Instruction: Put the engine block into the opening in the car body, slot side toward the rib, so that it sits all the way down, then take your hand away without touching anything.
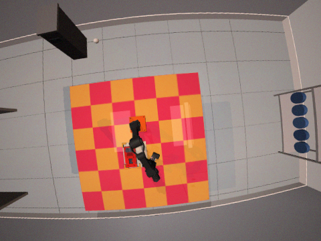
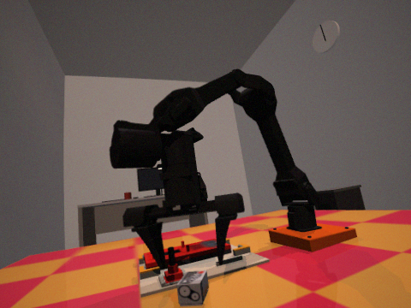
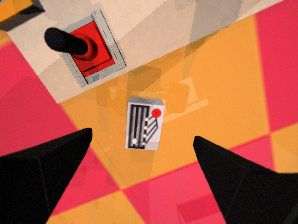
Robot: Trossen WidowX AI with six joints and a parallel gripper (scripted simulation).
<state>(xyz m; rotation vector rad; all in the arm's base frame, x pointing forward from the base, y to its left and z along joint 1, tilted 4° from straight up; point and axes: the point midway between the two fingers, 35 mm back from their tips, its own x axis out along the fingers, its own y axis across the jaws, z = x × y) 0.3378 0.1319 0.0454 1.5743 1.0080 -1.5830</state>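
Right now my gripper tip is 30 mm above the engine block.
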